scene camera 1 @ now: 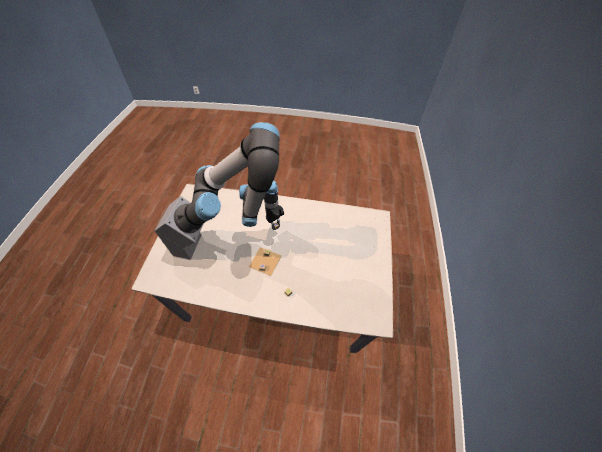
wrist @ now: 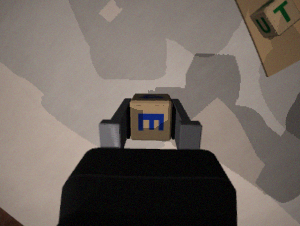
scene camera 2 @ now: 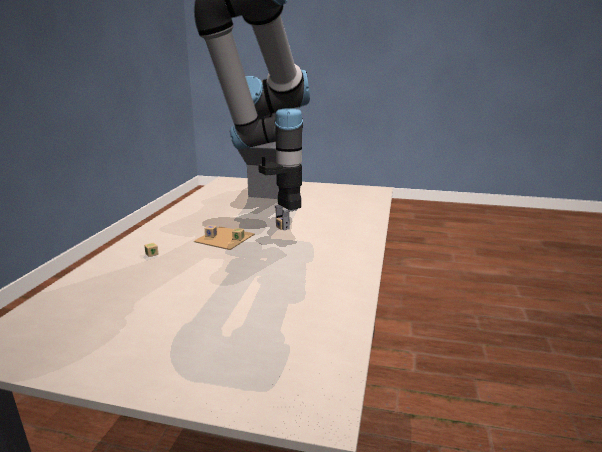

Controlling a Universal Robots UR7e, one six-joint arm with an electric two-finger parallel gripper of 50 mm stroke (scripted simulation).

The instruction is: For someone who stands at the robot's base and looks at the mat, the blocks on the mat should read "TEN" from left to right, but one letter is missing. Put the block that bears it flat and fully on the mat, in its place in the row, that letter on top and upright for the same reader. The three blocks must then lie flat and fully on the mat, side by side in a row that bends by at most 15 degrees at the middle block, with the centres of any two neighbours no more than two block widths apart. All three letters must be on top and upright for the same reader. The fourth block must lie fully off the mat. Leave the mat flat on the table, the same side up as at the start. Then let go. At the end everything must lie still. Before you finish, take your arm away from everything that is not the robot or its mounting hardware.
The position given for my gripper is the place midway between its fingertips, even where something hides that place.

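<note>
I can see my gripper (scene camera 2: 282,227) here. The wrist view lets me see it as well, my gripper (wrist: 151,110) again.
</note>
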